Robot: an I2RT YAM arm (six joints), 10 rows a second.
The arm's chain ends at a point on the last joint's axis. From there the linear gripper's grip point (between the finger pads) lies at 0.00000 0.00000 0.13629 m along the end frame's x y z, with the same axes.
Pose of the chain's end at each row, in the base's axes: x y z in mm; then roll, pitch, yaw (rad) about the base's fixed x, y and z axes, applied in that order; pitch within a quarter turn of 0, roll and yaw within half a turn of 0:
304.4, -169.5, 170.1, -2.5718, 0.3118, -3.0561
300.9, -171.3, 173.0, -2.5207, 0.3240, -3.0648
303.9, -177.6, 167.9, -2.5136, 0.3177, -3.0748
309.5, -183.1, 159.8, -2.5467, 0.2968, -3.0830
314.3, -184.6, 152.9, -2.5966, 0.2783, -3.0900
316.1, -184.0, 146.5, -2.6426, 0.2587, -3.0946
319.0, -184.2, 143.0, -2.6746, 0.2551, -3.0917
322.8, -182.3, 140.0, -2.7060, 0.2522, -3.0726
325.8, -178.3, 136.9, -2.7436, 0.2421, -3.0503
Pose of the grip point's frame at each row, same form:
345.8, -239.7, 60.9, -2.5718, 0.3118, -3.0561
342.2, -247.6, 67.9, -2.5207, 0.3240, -3.0648
343.6, -255.2, 63.1, -2.5136, 0.3177, -3.0748
346.9, -257.4, 51.9, -2.5467, 0.2968, -3.0830
349.9, -253.5, 40.8, -2.5966, 0.2783, -3.0900
349.7, -247.7, 30.8, -2.6426, 0.2587, -3.0946
352.7, -244.0, 25.2, -2.6746, 0.2551, -3.0917
357.5, -237.5, 20.3, -2.7060, 0.2522, -3.0726
360.6, -228.2, 14.9, -2.7436, 0.2421, -3.0503

